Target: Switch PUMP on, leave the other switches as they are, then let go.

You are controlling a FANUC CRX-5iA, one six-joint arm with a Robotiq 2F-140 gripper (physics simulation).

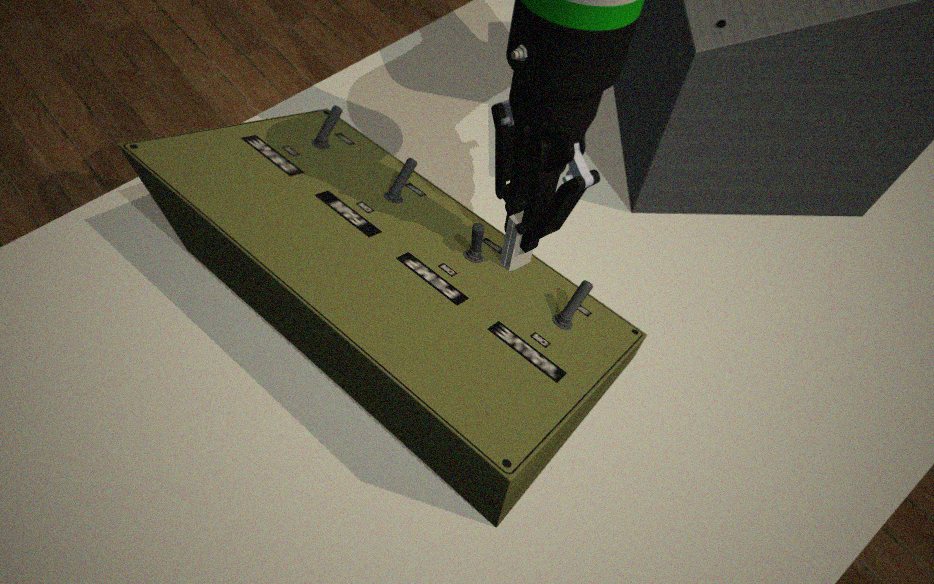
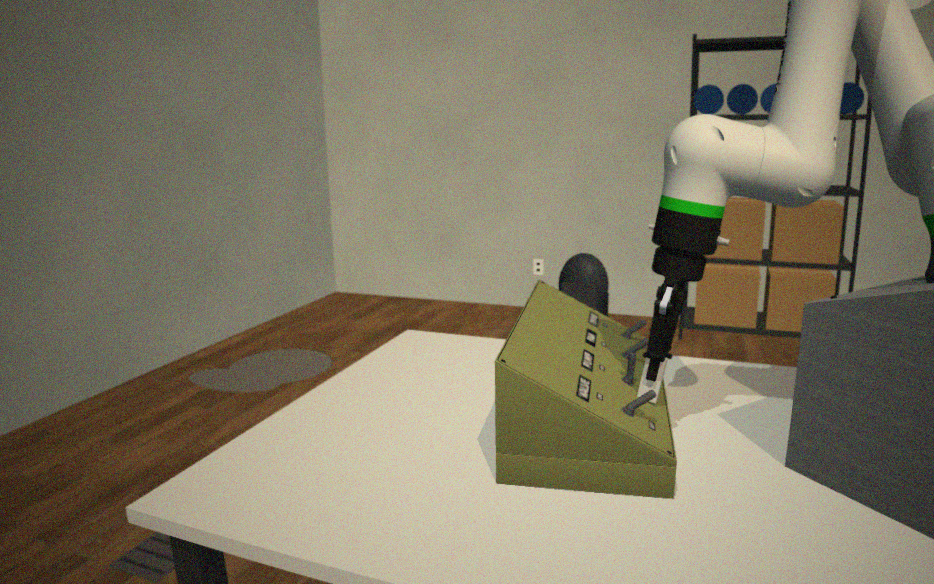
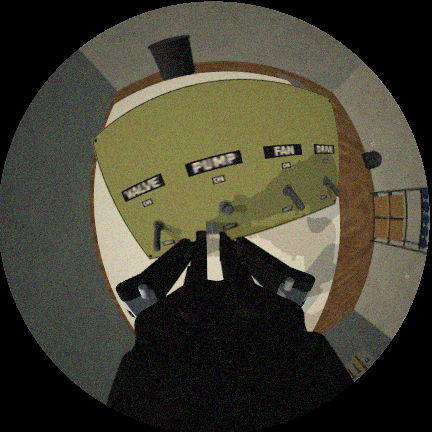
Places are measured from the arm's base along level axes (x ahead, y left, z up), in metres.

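Pixels of known places: gripper, between the fingertips: (image 1: 514, 262) (image 3: 210, 229).
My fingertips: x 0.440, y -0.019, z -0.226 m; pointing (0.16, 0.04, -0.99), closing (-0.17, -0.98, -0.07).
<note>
Behind a point stands the place of what it marks.
The olive sloped panel (image 1: 344, 296) @(y -0.063, x 0.624, z -0.134 m) (image 2: 564, 413) @(y 0.147, x 0.543, z -0.189 m) (image 3: 215, 115) @(y -0.059, x 0.599, z -0.147 m) carries switch levers. The PUMP lever (image 1: 476, 241) @(y -0.047, x 0.473, z -0.182 m) (image 2: 629, 369) @(y -0.045, x 0.471, z -0.189 m) (image 3: 226, 207) @(y -0.048, x 0.470, z -0.163 m) stands at a different angle from the others, leaning more to its ON side. The VALVE lever (image 1: 574, 303) @(y 0.070, x 0.450, z -0.190 m) (image 2: 640, 402) @(y 0.074, x 0.446, z -0.194 m) (image 3: 157, 236) @(y 0.064, x 0.446, z -0.189 m), FAN lever (image 1: 401, 179) @(y -0.168, x 0.471, z -0.190 m) (image 3: 295, 197) @(y -0.168, x 0.467, z -0.188 m) and DRIVE lever (image 1: 328, 126) @(y -0.287, x 0.480, z -0.191 m) (image 3: 331, 186) @(y -0.285, x 0.478, z -0.192 m) tilt to their OFF side. My gripper (image 1: 515, 256) @(y -0.019, x 0.440, z -0.226 m) (image 2: 649, 391) @(y -0.019, x 0.440, z -0.226 m) (image 3: 210, 229) @(y -0.019, x 0.440, z -0.226 m) is shut and empty. Its tips are low over the panel's lower edge, on the VALVE side of the PUMP lever, with a small gap to it.
The panel stands on a white table (image 1: 757, 330) @(y 0.212, x 0.259, z -0.307 m) (image 2: 344, 440) @(y 0.091, x 0.916, z -0.307 m). A grey block (image 1: 771, 130) @(y 0.084, x 0.148, z -0.155 m) (image 2: 860, 385) @(y 0.070, x 0.161, z -0.144 m) stands on the side of the panel's lower edge. A shelf rack (image 2: 694, 75) and a dark rounded object (image 2: 584, 278) are farther back.
</note>
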